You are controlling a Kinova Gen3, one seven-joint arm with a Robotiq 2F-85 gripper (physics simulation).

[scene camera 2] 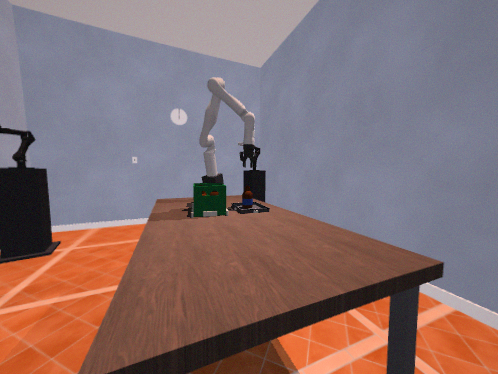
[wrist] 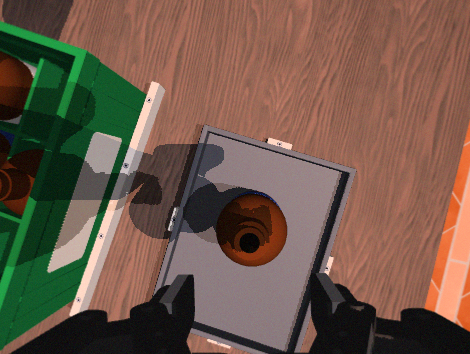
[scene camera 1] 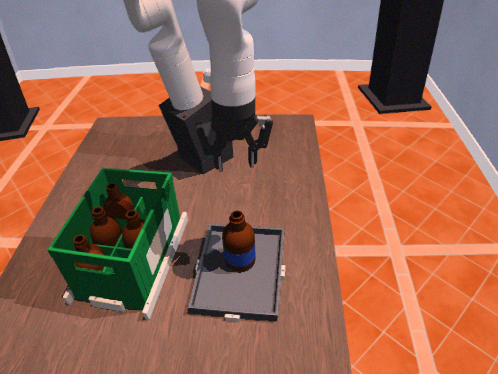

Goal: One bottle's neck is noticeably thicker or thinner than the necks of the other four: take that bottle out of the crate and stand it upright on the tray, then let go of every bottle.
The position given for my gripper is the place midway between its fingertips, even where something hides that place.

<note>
I see my gripper [scene camera 1: 235, 167], a green crate [scene camera 1: 129, 274] and a grey tray [scene camera 1: 218, 290].
The green crate is seen too in scene camera 2 [scene camera 2: 217, 203] and in the wrist view [wrist: 83, 115]. The grey tray also shows in the wrist view [wrist: 273, 301]. My gripper also shows in the wrist view [wrist: 251, 294].
</note>
